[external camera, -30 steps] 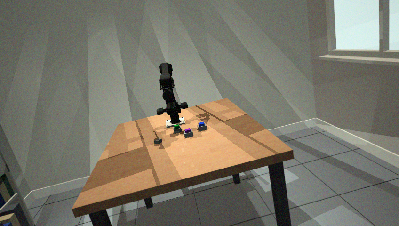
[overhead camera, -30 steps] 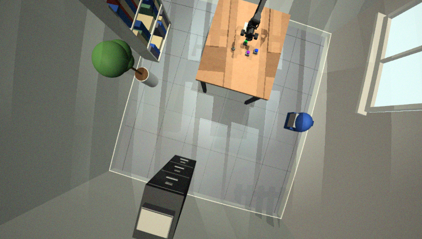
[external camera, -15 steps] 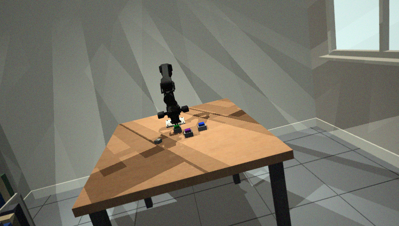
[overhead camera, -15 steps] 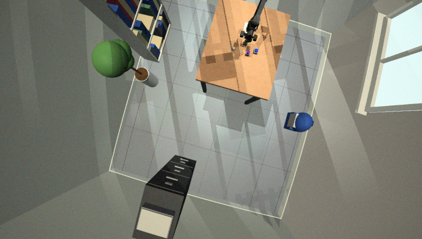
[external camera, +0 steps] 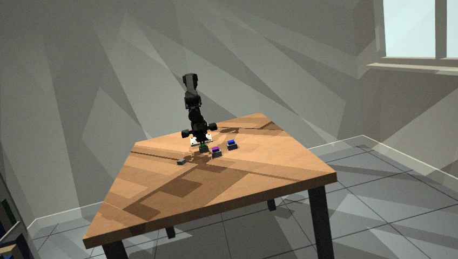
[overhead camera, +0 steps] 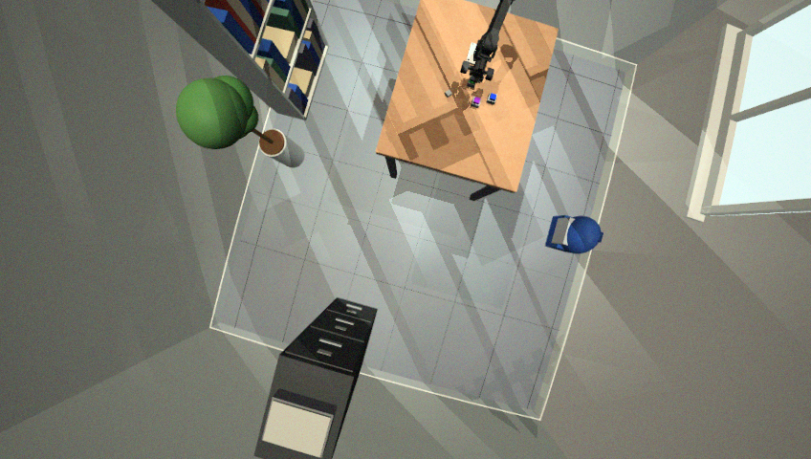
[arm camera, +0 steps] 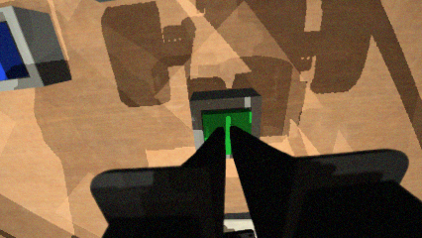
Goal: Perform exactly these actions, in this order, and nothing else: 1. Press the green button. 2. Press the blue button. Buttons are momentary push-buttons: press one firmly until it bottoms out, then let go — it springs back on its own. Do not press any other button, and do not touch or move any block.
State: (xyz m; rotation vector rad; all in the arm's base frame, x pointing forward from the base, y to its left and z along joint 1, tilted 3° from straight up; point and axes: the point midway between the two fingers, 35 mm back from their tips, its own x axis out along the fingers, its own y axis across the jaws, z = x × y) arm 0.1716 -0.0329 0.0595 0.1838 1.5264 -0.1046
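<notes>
The green button lies 10 mm below my gripper tip. The rest, counted from my gripper tip: blue button 90 mm ahead, 130 mm to the left; purple button 120 mm ahead, 30 mm to the left; small grey block 80 mm ahead, 140 mm to the right, 20 mm below.
</notes>
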